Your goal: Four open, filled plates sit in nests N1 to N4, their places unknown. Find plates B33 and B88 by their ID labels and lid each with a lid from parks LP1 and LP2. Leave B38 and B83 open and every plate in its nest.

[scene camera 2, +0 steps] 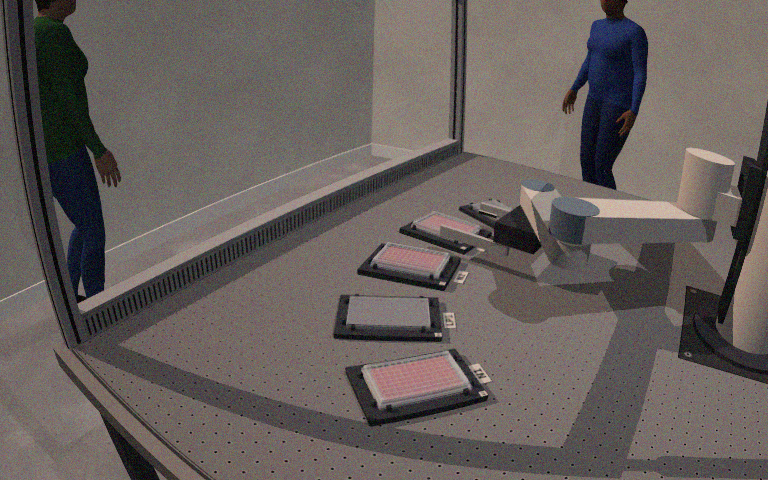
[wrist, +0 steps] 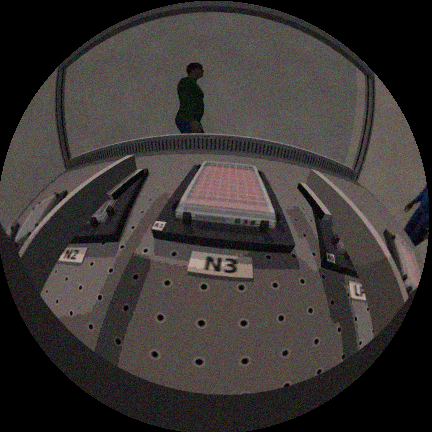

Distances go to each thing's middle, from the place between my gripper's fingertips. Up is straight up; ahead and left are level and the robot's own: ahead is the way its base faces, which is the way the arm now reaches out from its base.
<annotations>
Now: the nest N2 [scene camera 2: 365,269] 2 cm ahead of my hand, 17 cm to the left of it and 5 cm below it. Also, from my hand: lid park LP1 [scene camera 2: 340,331] (4 cm behind, 34 cm to the left, 5 cm below); lid park LP2 [wrist: 324,231] (1 cm behind, 18 cm to the right, 5 cm below); nest N3 [scene camera 2: 406,230] (4 cm ahead, 1 cm to the right, 5 cm below).
</annotations>
